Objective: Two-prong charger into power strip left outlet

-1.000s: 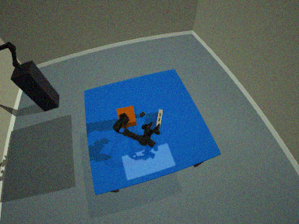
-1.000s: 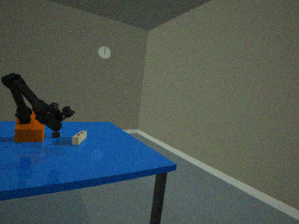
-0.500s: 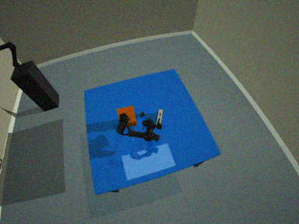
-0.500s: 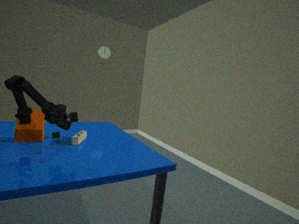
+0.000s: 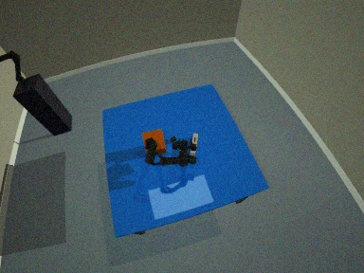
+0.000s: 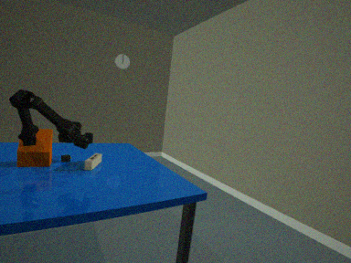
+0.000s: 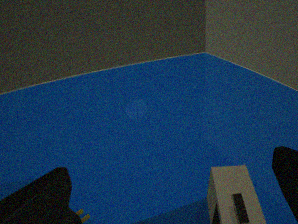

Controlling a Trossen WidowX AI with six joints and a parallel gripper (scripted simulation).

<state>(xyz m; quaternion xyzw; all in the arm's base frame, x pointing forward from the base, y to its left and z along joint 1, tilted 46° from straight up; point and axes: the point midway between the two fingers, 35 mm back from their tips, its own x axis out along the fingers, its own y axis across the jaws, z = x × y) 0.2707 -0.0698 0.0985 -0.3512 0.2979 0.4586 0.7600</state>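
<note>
Right now the black two-prong charger is 60 mm behind my gripper tip, 130 mm to the left of it and 170 mm below it.
</note>
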